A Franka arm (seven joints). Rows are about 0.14 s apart.
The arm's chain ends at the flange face. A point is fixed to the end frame.
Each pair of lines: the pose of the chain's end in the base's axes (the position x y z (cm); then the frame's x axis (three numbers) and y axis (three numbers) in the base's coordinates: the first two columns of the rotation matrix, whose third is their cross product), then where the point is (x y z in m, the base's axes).
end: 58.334, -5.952, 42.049, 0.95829, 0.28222, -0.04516, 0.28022, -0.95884, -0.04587
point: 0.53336 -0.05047 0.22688
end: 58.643, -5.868, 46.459, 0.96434, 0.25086, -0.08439, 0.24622, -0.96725, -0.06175
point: 0.52867 -0.04690 0.27331
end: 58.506, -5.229, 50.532, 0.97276, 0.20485, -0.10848, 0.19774, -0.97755, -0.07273
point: 0.52299 -0.03662 0.31568
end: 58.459, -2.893, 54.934, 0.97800, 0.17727, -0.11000, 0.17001, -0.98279, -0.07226
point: 0.52271 -0.01165 0.35977
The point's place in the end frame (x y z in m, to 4 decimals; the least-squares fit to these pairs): -0.0366 -0.0138 0.1963
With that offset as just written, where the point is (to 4 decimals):
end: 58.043, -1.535, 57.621, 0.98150, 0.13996, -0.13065, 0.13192, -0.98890, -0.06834
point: 0.5154 0.0030 0.3878
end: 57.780, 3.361, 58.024, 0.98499, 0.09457, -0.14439, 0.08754, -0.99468, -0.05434
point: 0.5113 0.0519 0.3923
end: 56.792, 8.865, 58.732, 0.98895, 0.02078, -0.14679, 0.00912, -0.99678, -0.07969
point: 0.5026 0.1169 0.4002
